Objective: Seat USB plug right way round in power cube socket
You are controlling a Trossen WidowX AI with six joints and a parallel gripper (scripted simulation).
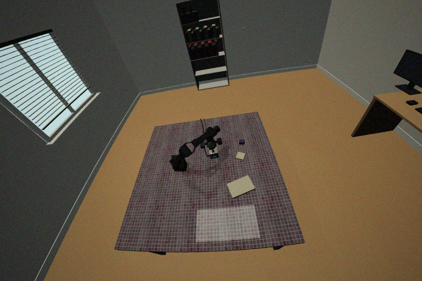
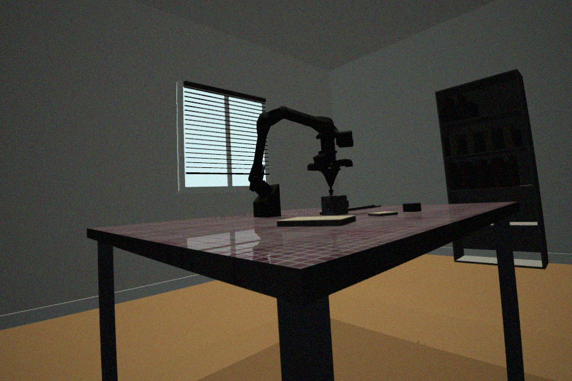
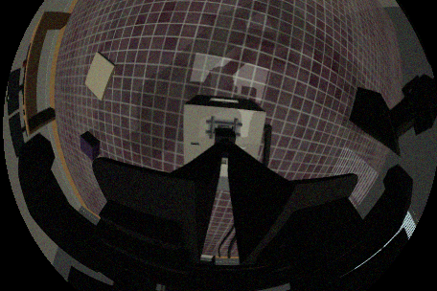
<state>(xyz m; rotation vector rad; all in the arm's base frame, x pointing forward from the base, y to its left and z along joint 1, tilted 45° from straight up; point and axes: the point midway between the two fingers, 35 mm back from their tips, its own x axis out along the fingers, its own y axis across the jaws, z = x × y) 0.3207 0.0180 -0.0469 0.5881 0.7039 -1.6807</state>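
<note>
Right now my gripper tip is 20 mm above the dark USB plug. Also, from my gripper tip: small cream pad (230 mm ahead, 60 mm to the right, 110 mm below); then USB socket (50 mm below); then small purple block (290 mm ahead, 90 mm to the left, 100 mm below).
</note>
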